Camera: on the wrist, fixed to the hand. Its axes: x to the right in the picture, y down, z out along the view.
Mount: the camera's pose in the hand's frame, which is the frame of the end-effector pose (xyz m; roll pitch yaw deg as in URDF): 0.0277 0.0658 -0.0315 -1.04 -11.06 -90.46
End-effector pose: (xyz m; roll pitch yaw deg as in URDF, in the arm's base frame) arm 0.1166 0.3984 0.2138 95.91 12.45 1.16
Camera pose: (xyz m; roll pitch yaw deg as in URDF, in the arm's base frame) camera 0.1580 0.4238 0.2749 -69.69 76.12 -156.86
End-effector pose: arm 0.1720 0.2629 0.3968 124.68 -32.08 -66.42
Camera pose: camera 0.1555 0.2718 0.4725 121.76 51.31 -26.56
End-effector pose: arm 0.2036 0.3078 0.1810 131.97 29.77 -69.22
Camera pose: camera 0.2052 0.2455 0.2280 -132.72 47.80 60.90
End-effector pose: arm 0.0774 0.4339 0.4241 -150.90 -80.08 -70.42
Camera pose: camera 0.0119 0.4008 0.4506 98.31 -2.61 37.44
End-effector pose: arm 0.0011 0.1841 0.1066 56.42 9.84 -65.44
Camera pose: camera 0.0721 0.1795 0.1387 -15.42 44.40 -165.87
